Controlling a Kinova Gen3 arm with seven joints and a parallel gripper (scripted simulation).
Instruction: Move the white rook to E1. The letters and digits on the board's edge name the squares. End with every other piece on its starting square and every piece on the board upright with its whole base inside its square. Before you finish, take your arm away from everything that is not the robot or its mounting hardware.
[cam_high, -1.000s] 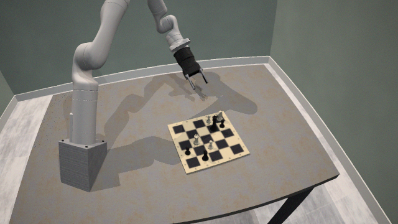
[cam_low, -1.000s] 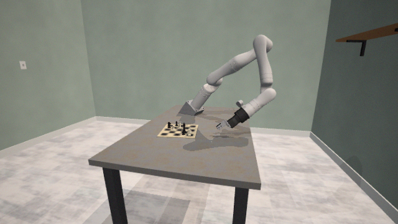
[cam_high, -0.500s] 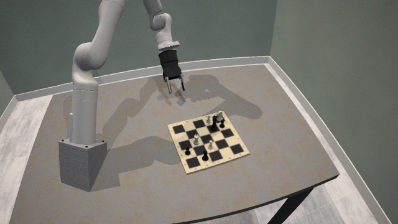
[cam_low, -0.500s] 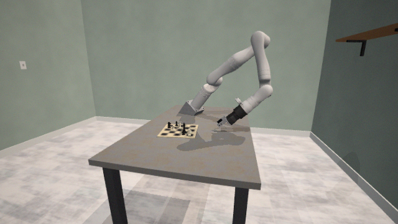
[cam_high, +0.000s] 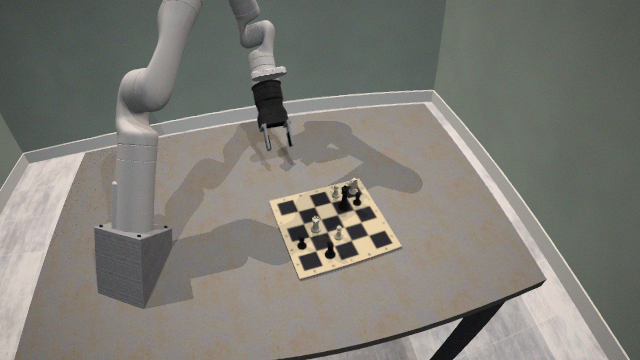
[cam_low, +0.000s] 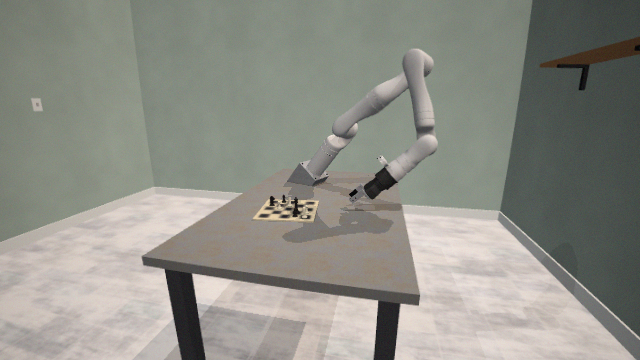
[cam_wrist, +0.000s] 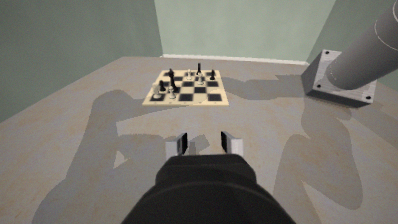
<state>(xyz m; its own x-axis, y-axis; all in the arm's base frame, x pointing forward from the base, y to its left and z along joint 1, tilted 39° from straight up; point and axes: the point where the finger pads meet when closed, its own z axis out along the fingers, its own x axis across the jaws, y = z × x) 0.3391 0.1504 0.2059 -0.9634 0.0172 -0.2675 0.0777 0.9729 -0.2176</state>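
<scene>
Right now my hand is 250 mm to the left of the rook, 40 mm short of it and 30 mm above it. The rest, counted from my hand: small chessboard (250 mm to the right, 80 mm ahead, 50 mm below).
</scene>
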